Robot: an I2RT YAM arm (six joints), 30 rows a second.
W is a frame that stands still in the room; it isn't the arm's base.
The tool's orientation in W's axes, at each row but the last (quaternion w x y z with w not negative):
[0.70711, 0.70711, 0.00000, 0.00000]
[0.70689, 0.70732, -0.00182, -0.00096]
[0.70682, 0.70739, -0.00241, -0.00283]
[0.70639, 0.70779, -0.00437, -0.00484]
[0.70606, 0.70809, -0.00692, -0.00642]
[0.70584, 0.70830, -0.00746, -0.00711]
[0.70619, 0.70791, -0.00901, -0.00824]
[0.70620, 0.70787, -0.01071, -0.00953]
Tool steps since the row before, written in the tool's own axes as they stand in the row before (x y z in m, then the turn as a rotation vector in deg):
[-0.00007, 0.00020, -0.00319, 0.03, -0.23, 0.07]
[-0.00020, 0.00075, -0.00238, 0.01, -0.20, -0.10]
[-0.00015, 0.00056, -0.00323, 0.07, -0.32, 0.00]
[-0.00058, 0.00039, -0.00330, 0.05, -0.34, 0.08]
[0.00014, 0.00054, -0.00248, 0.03, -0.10, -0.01]
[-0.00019, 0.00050, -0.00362, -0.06, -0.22, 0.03]
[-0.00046, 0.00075, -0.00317, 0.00, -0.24, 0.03]
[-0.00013, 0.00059, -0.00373, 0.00, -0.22, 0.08]
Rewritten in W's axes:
[-0.00007, 0.00319, 0.00020, 0.03, -0.07, -0.23]
[-0.00019, 0.00238, 0.00075, 0.01, 0.10, -0.20]
[-0.00013, 0.00323, 0.00056, 0.07, 0.00, -0.32]
[-0.00054, 0.00331, 0.00040, 0.05, -0.08, -0.34]
[0.00019, 0.00248, 0.00055, 0.03, 0.01, -0.10]
[-0.00012, 0.00362, 0.00051, -0.06, -0.03, -0.22]
[-0.00038, 0.00318, 0.00076, 0.00, -0.03, -0.24]
[-0.00002, 0.00373, 0.00060, 0.00, -0.08, -0.22]

